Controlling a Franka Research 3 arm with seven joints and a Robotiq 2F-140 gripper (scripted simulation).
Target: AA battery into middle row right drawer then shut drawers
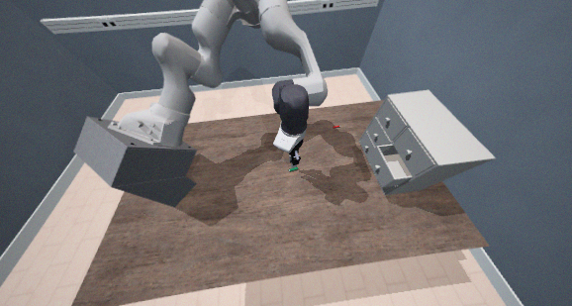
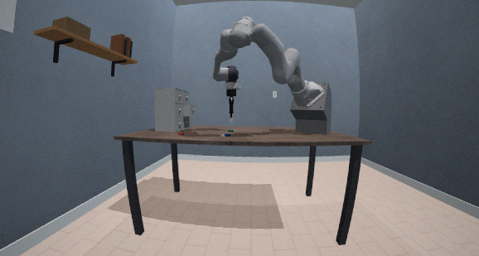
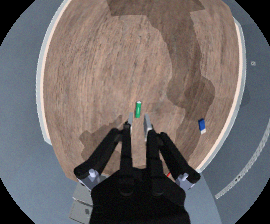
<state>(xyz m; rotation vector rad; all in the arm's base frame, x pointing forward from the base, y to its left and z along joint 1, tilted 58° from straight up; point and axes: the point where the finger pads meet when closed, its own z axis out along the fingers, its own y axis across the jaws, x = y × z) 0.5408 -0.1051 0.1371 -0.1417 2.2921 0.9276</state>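
My hand is 100 mm above the green AA battery. Round my hand: small blue object 60 mm behind, 260 mm to the left, 100 mm below; small red object 240 mm ahead, 320 mm to the left, 100 mm below.
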